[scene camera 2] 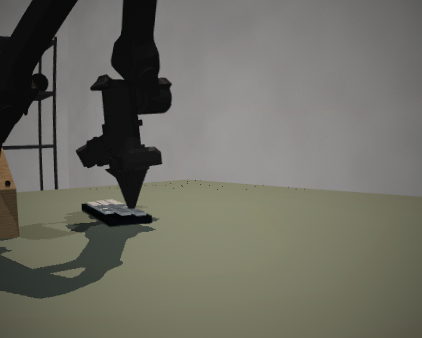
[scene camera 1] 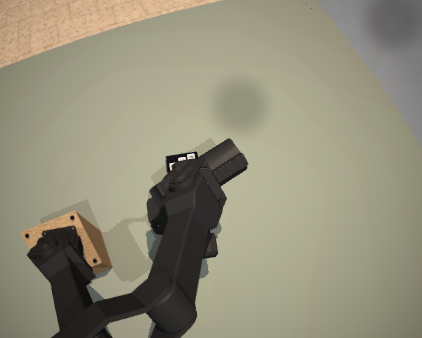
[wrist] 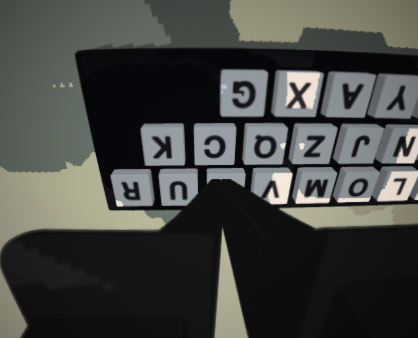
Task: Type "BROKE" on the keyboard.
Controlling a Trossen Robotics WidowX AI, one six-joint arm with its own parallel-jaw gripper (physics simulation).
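Frame: origin at the arm's base, x ahead, y left, z up, level; millimetres.
Where they show: gripper, between the fingertips: (scene camera 2: 131,208) (wrist: 220,189); arm's base, origin of its link: (scene camera 1: 62,243).
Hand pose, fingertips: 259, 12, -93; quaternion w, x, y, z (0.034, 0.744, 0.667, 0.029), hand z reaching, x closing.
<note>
Things, the pixels of their top centre, and the offset from my fingertips, as dx, dy, dz.
- black keyboard, centre of its top: (wrist: 349,146) (scene camera 2: 112,206) (scene camera 1: 187,197) -14, +55, -1
- R key, centre of its top: (wrist: 132,191) -2, -38, -1
- U key, centre of its top: (wrist: 179,190) +0, -18, -1
- O key, centre of its top: (wrist: 358,187) +7, +64, -1
- K key, centre of its top: (wrist: 163,147) -21, -21, -1
The black keyboard (scene camera 1: 170,159) (scene camera 2: 112,219) (wrist: 150,90) lies flat, with grey-white letter keys that appear upside down in the wrist view. The R key (wrist: 131,188) and U key (wrist: 178,189) are at its near left, the O key (wrist: 358,187) is further right in that row, and the K key (wrist: 163,146) is one row up. My gripper (scene camera 2: 131,206) (wrist: 220,189) is shut and empty, pointing down with its tips over the key between U and V. That key's letter is hidden, and contact is unclear. B and E do not show in the wrist view.
A wooden block (scene camera 1: 95,245) (scene camera 2: 9,212) with dark screw holes stands left of the keyboard, with black arm parts over it. A dark metal rack (scene camera 2: 55,125) stands behind at the left, before a grey wall (scene camera 2: 300,90).
</note>
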